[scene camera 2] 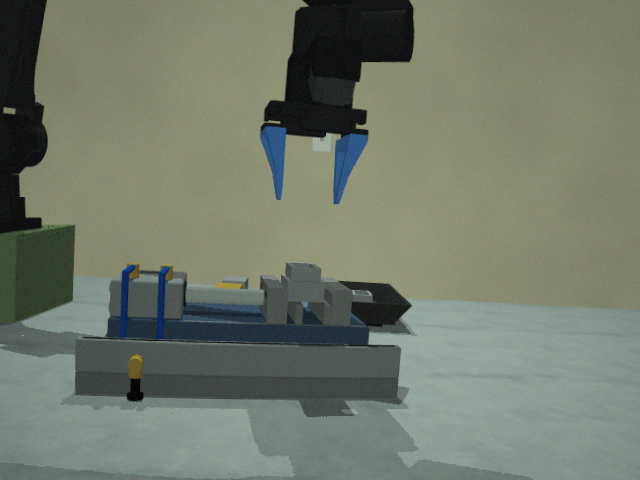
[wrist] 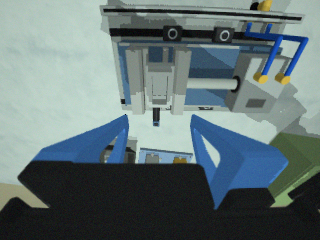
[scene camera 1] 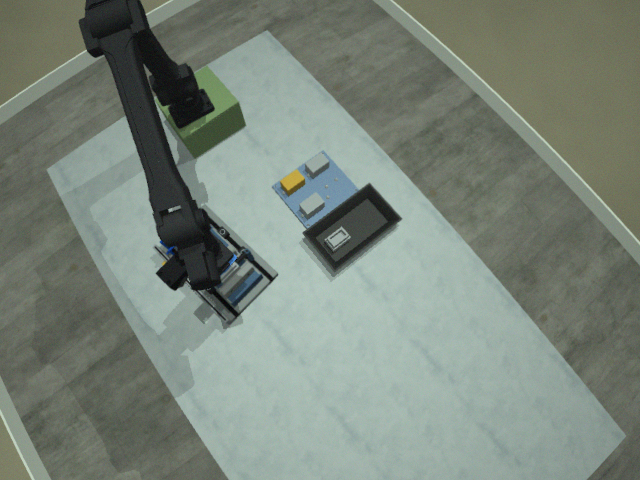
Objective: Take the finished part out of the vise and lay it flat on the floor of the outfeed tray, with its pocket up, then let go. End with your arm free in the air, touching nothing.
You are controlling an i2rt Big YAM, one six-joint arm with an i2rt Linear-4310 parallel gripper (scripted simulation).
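Observation:
There is a blue plate that I can see. I can see my gripper as well, and the wrist view shows it too.

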